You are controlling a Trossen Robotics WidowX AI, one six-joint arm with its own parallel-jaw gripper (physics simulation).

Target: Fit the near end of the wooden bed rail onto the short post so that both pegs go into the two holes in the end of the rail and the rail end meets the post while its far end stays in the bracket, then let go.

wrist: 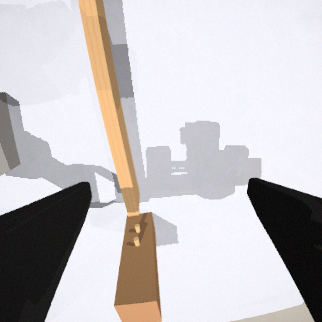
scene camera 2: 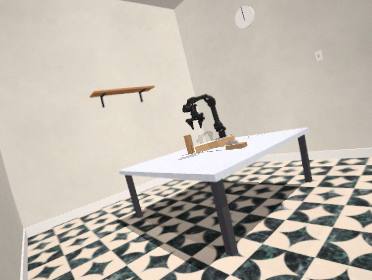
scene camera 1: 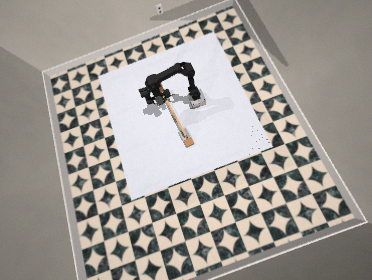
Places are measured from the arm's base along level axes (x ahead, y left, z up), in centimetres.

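Pixels of known places: gripper, fingertip midpoint: point(wrist: 170, 187) point(scene camera 2: 197, 129); arm's base, link origin: point(scene camera 2: 223, 137) point(scene camera 1: 196, 96).
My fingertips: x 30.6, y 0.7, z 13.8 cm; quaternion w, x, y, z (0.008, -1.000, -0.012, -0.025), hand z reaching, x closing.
Observation:
Ahead of a thing's pixels: the offset from my fingertips to its top centre. "spot": to the spot under its first point. Level surfaces: height alone.
The wooden rail point(scene camera 1: 175, 117) point(scene camera 2: 212, 146) point(wrist: 112, 120) slopes down from the bracket @(spot: dx -10.5, dy +36.8, dz -18.2 cm) point(scene camera 1: 189, 143) point(scene camera 2: 236, 146) at its far end to the short upright post @(spot: dx -1.1, dy -17.3, dz -12.7 cm) point(scene camera 2: 189, 144) point(wrist: 137, 275). In the wrist view the rail's near end is low by the foot of the post, and both pegs @(spot: dx -3.1, dy -17.0, dz -15.3 cm) point(wrist: 137, 235) stand bare on the post's face above it. The bracket does not show in the wrist view. My gripper point(scene camera 1: 163, 97) point(scene camera 2: 195, 126) point(wrist: 170, 187) is open and empty, above the near end of the rail and the post, with its fingers wide on either side. In scene camera 1 the arm hides the post.
The arm's grey base point(scene camera 1: 198, 101) stands on the white table @(dz -21.7 cm) point(scene camera 1: 150, 165) point(scene camera 2: 220, 165), to one side of the rail. A grey block's edge point(wrist: 7, 135) shows at the left of the wrist view. A wooden shelf point(scene camera 2: 122, 91) hangs on the wall.

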